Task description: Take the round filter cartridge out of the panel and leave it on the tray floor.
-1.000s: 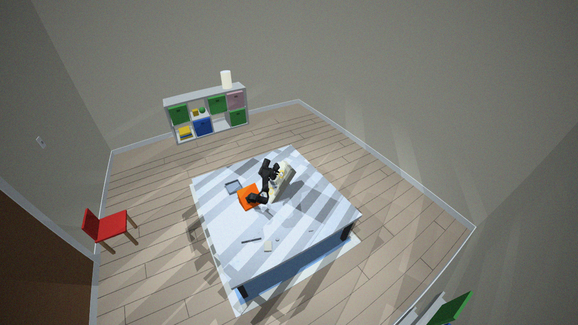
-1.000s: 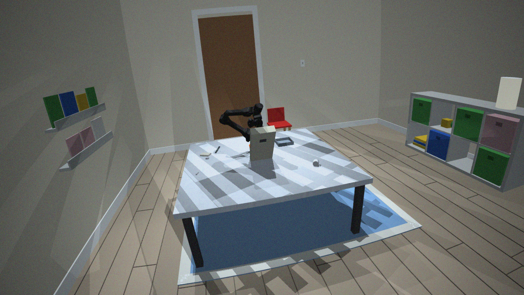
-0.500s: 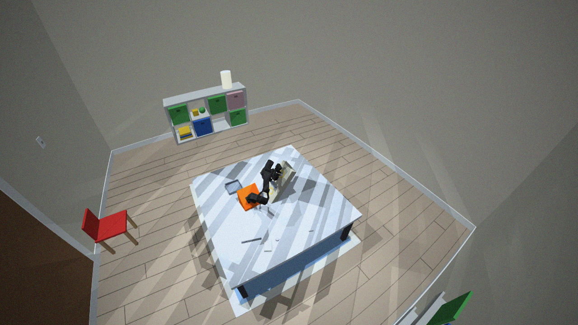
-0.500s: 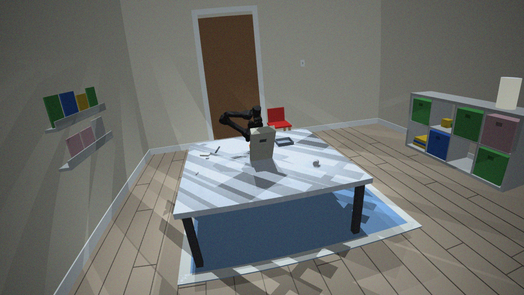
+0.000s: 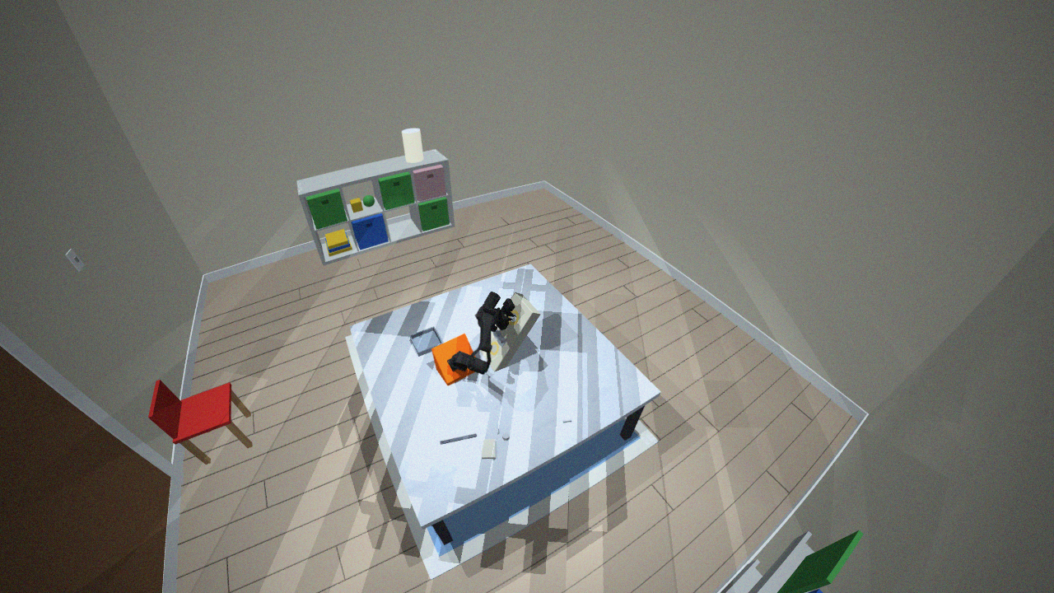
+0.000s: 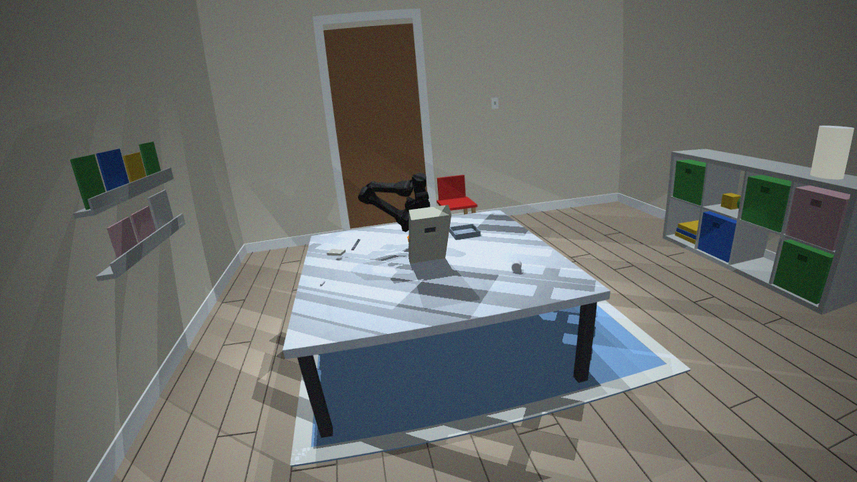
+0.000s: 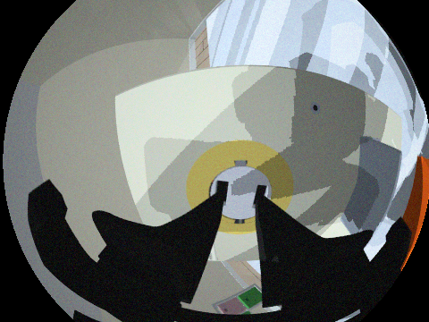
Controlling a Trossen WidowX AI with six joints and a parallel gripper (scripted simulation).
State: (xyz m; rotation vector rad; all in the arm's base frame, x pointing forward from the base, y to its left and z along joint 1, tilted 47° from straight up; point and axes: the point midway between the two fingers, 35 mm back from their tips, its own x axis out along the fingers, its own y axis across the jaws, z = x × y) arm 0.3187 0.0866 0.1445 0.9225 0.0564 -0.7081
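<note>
My gripper tip is 20 mm short of the round filter cartridge and 10 mm above it. Also, from my gripper tip: grey tray 360 mm behind, 340 mm to the left, 230 mm below; then small pale block 460 mm behind, 410 mm to the right, 240 mm below; then service panel 90 mm below, 30 mm behind.
</note>
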